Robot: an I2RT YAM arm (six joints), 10 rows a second.
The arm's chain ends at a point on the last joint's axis. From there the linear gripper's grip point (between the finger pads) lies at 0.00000 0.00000 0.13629 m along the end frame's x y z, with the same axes.
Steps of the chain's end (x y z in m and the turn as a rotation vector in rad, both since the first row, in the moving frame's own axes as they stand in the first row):
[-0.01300 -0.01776 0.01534 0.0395 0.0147 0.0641]
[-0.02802 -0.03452 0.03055 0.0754 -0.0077 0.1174]
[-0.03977 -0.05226 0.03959 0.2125 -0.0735 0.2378]
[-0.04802 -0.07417 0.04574 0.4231 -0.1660 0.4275]
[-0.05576 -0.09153 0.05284 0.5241 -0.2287 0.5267]
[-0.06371 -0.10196 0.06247 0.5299 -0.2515 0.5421]
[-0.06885 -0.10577 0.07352 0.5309 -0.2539 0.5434]
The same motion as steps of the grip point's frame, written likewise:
[-0.01083 -0.02307 0.01522 0.0395 0.0147 0.0641]
[-0.02846 -0.04482 0.03016 0.0754 -0.0077 0.1174]
[-0.04620 -0.08189 0.03618 0.2125 -0.0735 0.2378]
[-0.05727 -0.13285 0.03211 0.4231 -0.1660 0.4275]
[-0.06600 -0.16378 0.03166 0.5241 -0.2287 0.5267]
[-0.07590 -0.17555 0.04025 0.5299 -0.2515 0.5421]
[-0.08124 -0.17954 0.05116 0.5309 -0.2539 0.5434]

